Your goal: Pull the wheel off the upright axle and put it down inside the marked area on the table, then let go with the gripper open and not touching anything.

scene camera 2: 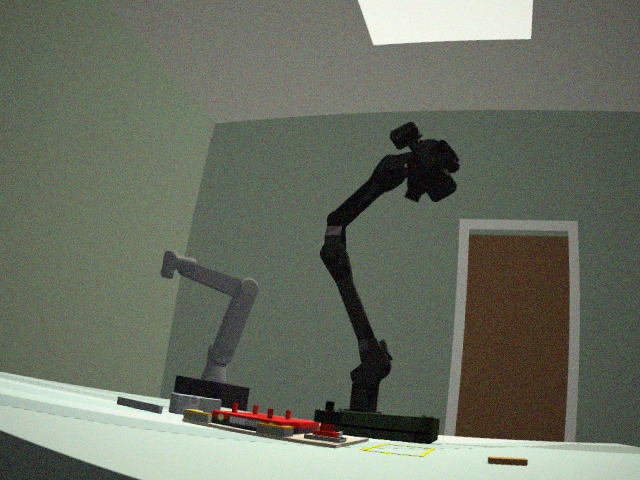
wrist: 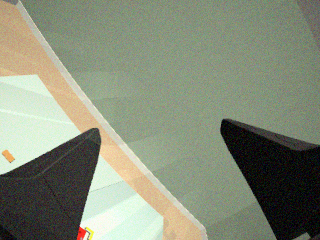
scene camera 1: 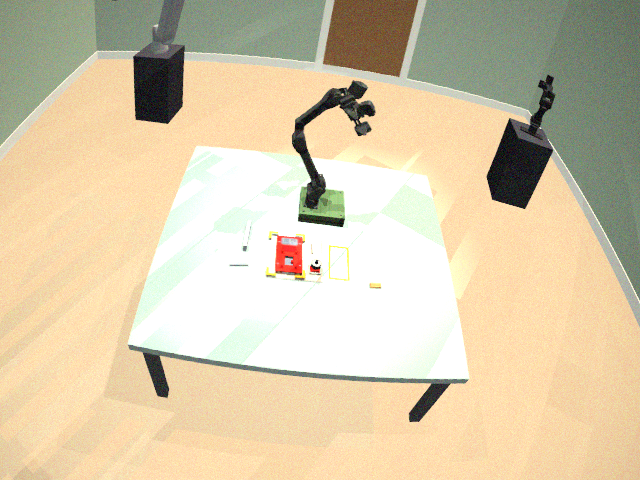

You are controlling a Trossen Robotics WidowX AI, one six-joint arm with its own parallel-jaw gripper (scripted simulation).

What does my gripper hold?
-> Nothing.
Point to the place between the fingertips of my gripper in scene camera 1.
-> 361, 127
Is my gripper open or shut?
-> Open.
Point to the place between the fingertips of my gripper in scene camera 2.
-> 426, 143
